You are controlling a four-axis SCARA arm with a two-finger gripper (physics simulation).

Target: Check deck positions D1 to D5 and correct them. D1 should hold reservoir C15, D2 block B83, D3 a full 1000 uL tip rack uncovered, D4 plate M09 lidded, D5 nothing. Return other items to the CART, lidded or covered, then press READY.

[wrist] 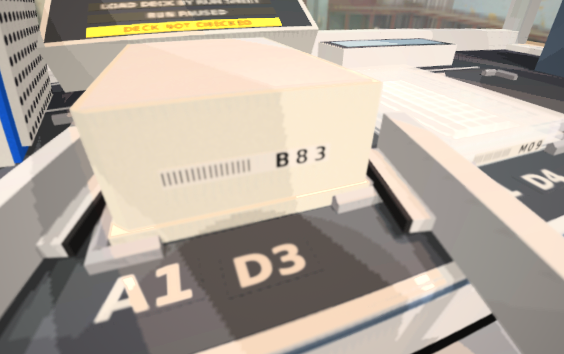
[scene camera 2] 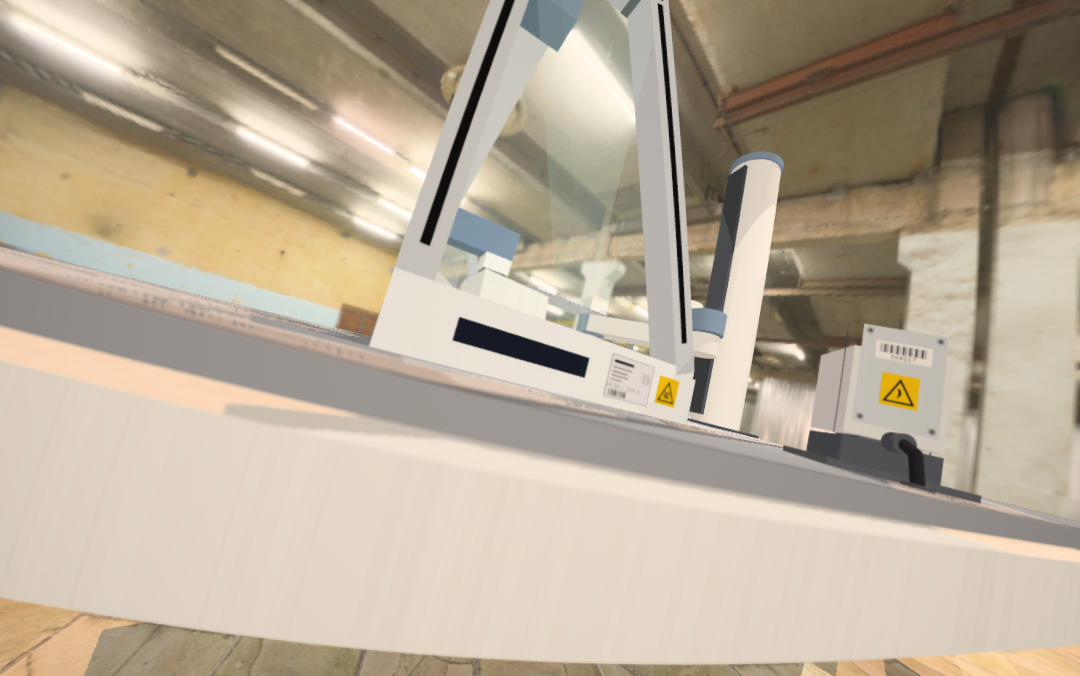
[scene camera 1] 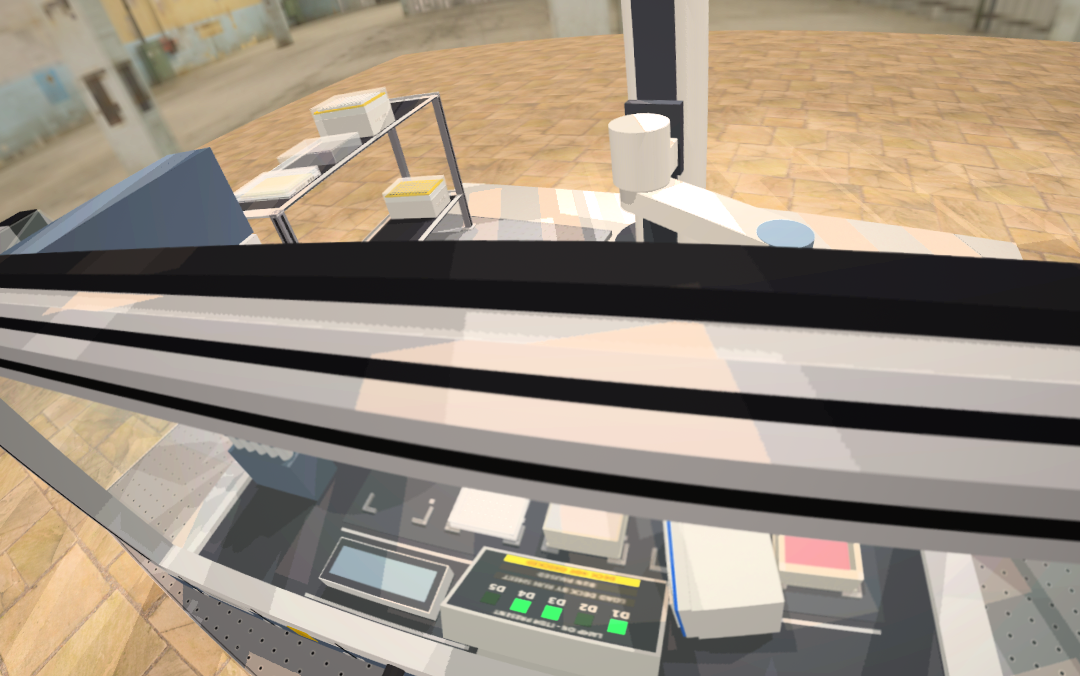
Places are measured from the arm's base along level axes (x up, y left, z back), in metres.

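Where they show: gripper, fingertip midpoint: (wrist: 243, 141).
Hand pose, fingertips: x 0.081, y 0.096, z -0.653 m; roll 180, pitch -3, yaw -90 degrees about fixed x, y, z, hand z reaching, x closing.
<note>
Each offset is from my fingertips to the top centre of the thing. "*": to the spot under its first point.
Block B83 @[dy +0.011, dx +0.028, dz -0.031 m] (wrist: 227, 130) (scene camera 1: 585, 530) sits on the position marked D3. My gripper (wrist: 243, 141) has its two fingers against the block's left and right sides, low down near the deck, and is shut on it. The lidded plate M09 (wrist: 465, 107) (scene camera 1: 490, 510) sits at D4, right of the block in the wrist view. A reservoir with pink contents @[dy +0.256, dx +0.017, dz +0.018 m] (scene camera 1: 814, 552) stands at the far right in scene camera 1; its label does not show. The lamp panel (scene camera 1: 557, 597) has D1, D3 and D4 lit, D2 and D5 dark, and a yellow "deck not checked" line.
The cart @[* dy -0.617, dx +0.166, dz +0.616 m] (scene camera 1: 448, 143) holds yellow-banded tip boxes @[dy -0.651, dx +0.352, dz +0.395 m] (scene camera 1: 352, 113) @[dy -0.678, dx +0.102, dz +0.522 m] (scene camera 1: 416, 196) and flat plates @[dy -0.597, dx +0.298, dz +0.140 m] (scene camera 1: 277, 183). A white box with a blue edge (scene camera 1: 725, 577) stands between block and reservoir. A display (scene camera 1: 386, 573) stands beside the panel. A broad rail (scene camera 1: 541, 398) hides my gripper in scene camera 1.
</note>
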